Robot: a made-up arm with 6 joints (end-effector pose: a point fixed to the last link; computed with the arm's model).
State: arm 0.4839 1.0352 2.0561 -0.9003 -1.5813 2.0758
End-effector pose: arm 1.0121 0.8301 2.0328 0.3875 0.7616 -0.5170 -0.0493
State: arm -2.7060 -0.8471 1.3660 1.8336 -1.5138 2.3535
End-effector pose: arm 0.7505 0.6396 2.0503 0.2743 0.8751 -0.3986 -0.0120
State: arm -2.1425 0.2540 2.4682 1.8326 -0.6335 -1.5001
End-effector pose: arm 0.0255 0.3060 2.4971 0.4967 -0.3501 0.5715 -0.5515
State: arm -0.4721 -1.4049 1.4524 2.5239 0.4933 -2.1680
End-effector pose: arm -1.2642 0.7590 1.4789 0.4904 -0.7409 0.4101 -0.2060
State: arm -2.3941 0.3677 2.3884 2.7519 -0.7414 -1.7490
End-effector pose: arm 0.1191 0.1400 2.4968 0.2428 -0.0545 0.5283 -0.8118
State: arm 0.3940 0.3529 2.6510 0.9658 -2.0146 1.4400
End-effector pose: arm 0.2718 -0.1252 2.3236 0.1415 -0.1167 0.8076 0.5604
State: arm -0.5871 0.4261 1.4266 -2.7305 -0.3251 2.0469
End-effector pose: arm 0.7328 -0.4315 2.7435 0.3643 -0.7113 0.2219 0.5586
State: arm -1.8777 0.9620 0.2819 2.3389 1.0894 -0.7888
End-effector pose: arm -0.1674 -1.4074 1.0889 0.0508 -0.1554 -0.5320 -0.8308
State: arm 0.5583 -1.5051 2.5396 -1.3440 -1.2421 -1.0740
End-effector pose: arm -1.0568 -0.3186 0.6169 0.3877 0.9211 -0.0341 0.0050
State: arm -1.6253 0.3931 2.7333 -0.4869 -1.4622 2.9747
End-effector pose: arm 0.1945 -0.2015 2.4588 0.2226 -0.4834 -0.6701 0.5174
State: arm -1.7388 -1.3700 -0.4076 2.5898 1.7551 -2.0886
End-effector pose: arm 0.2439 0.1173 1.6405 0.1717 0.2836 0.6102 0.7195
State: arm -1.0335 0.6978 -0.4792 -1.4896 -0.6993 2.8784
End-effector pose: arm 0.7898 -0.8289 1.0492 0.2238 -0.0012 -0.5692 -0.7912
